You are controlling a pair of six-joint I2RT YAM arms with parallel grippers.
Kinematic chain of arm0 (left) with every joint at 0, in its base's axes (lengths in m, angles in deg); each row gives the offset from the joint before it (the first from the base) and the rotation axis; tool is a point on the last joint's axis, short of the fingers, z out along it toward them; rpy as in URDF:
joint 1: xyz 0 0 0.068 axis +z
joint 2: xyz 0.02 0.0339 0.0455 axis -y
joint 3: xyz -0.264 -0.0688 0 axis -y
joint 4: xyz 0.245 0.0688 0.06 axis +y
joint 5: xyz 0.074 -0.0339 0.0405 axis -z
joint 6: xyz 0.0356 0 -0.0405 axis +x
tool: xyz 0 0 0 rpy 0 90 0
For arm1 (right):
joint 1: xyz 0 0 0.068 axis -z
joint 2: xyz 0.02 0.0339 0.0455 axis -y
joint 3: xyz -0.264 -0.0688 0 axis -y
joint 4: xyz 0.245 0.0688 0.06 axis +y
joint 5: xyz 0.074 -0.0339 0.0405 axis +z
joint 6: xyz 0.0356 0 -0.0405 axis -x
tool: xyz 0 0 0 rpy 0 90 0
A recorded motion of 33 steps. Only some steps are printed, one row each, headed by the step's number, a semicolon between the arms.
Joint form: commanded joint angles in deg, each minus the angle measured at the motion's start. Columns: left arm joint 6, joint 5, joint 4, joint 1, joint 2, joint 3; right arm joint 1, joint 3, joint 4, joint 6, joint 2, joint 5.
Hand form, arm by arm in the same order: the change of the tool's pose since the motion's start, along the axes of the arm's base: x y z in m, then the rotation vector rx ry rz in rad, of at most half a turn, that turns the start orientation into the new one. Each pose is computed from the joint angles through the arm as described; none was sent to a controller.
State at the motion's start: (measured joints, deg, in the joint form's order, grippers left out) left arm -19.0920 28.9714 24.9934 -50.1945 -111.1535 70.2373; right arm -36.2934 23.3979 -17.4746 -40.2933 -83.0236 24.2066
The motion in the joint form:
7: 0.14 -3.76 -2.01 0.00 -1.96 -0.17; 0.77 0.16 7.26 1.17 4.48 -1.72
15: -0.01 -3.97 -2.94 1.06 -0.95 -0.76; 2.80 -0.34 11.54 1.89 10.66 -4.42
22: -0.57 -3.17 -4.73 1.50 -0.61 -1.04; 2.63 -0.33 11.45 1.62 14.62 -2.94
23: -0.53 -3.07 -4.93 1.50 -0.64 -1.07; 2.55 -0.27 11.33 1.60 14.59 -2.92
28: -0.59 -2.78 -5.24 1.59 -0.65 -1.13; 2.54 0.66 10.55 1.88 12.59 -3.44
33: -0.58 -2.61 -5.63 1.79 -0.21 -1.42; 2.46 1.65 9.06 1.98 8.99 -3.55
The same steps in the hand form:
7: 0.0043 -0.0019 -0.0127 0.0397 -0.0461 0.0247; -0.0050 -0.0088 0.0077 -0.0498 0.0104 -0.0223
15: 0.0093 0.0035 -0.0083 0.0244 -0.0618 0.0476; -0.0072 -0.0220 0.0216 -0.0665 -0.0355 -0.0847
22: 0.0123 0.0038 -0.0058 -0.0074 -0.0670 0.0581; -0.0103 -0.0223 0.0359 -0.0090 -0.0801 -0.0677
23: 0.0124 0.0036 -0.0059 -0.0104 -0.0677 0.0568; -0.0102 -0.0218 0.0363 -0.0071 -0.0819 -0.0664
28: 0.0130 0.0037 -0.0060 -0.0164 -0.0663 0.0571; -0.0052 -0.0188 0.0351 -0.0167 -0.0846 -0.0699
33: 0.0135 0.0050 -0.0041 -0.0252 -0.0705 0.0593; 0.0013 -0.0141 0.0290 -0.0297 -0.0707 -0.0683

